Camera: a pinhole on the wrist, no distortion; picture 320 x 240 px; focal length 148.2 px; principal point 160.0 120.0 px. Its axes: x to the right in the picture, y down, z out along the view. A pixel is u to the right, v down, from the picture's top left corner.
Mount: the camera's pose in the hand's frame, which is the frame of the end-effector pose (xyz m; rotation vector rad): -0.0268 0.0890 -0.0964 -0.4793 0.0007 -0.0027
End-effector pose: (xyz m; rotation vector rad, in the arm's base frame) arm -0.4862 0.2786 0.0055 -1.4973 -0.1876 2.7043
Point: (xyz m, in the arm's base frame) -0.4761 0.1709 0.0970
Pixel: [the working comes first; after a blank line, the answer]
In the camera's frame: -0.0661 -0.0614 0.1315

85.5 50.8
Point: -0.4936 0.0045 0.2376
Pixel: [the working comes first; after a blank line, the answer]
In the camera's frame: -0.1917 0.0212 0.2901

62.1 130.8
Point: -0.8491 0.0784 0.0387
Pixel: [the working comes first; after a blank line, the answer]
In the camera's frame: 0.1720 -0.1144 0.4341

218.7 81.0
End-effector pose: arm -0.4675 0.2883 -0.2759 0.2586 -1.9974 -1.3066
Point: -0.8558 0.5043 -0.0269
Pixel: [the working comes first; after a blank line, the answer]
In the camera's frame: 0.3066 -0.0808 0.4682

257.0 94.4
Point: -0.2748 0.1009 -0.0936
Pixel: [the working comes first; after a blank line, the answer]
In the camera's frame: 0.0702 0.1141 -0.1728

behind the camera
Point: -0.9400 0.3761 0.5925
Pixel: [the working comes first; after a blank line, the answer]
In the camera's frame: 0.7175 0.4041 0.5243

outside the picture
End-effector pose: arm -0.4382 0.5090 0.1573 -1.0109 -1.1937 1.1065
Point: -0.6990 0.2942 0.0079
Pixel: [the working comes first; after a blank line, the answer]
In the camera's frame: -0.2201 -0.1155 0.3190

57.7 66.3
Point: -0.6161 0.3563 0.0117
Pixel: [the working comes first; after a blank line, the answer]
In the camera's frame: -0.1555 -0.0789 0.2466

66.5 72.6
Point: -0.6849 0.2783 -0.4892
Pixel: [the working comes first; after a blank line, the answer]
In the camera's frame: -0.3253 0.3431 0.4808

59.7 225.8
